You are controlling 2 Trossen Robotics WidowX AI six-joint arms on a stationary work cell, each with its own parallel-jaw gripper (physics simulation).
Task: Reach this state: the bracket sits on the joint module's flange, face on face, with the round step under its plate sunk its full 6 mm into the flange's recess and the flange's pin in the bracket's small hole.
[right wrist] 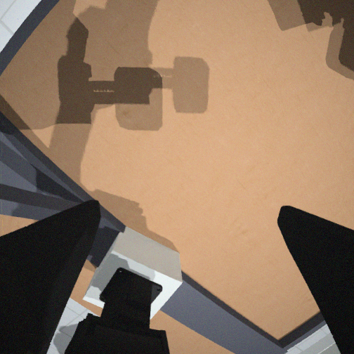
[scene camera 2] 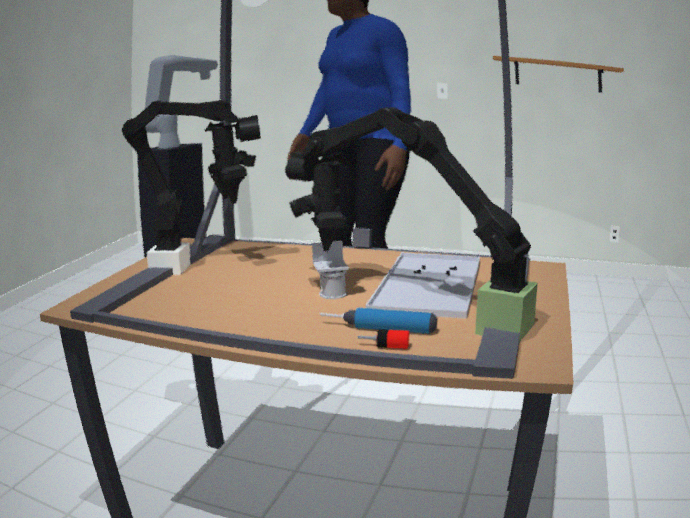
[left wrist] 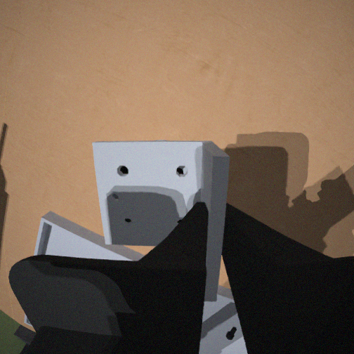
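Seen in the pictures: left gripper, fingertip midpoint: [scene camera 2: 325, 250]; right gripper, fingertip midpoint: [scene camera 2: 229, 201]; left arm's base, link origin: [scene camera 2: 508, 286]; right arm's base, link origin: [scene camera 2: 168, 247].
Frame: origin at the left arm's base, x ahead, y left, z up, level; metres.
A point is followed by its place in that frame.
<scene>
The light grey bracket [scene camera 2: 332, 267] {x 0.423, y 0.004, z -0.024 m} [left wrist: 150, 155] is over the joint module [scene camera 2: 333, 285] {x 0.415, y 0.013, z -0.062 m}, its plate roughly level and touching or very close to the module's top. Whether the step is sunk in the recess or the pin is in the small hole cannot be told. The plate covers the module in the left wrist view, and its two near holes look dark. My left gripper [scene camera 2: 331, 245] {x 0.464, y -0.029, z 0.002 m} [left wrist: 210, 210] is shut on the bracket's upright side wall. My right gripper [scene camera 2: 231, 199] {x 0.801, y -0.063, z 0.084 m} [right wrist: 192, 212] is open and empty, high over the table's back left part.
A shallow grey tray [scene camera 2: 412, 295] {x 0.267, y -0.085, z -0.090 m} [left wrist: 65, 242] with several small black screws lies right of the module. A blue screwdriver [scene camera 2: 392, 320] {x 0.200, y 0.123, z -0.066 m} and a red-handled tool [scene camera 2: 396, 339] {x 0.152, y 0.191, z -0.071 m} lie in front. A green block [scene camera 2: 501, 312] {x -0.005, y 0.050, z -0.038 m} and white block [scene camera 2: 168, 259] {x 0.899, y 0.097, z -0.051 m} [right wrist: 150, 250] carry the arms. A person [scene camera 2: 365, 72] stands behind.
</scene>
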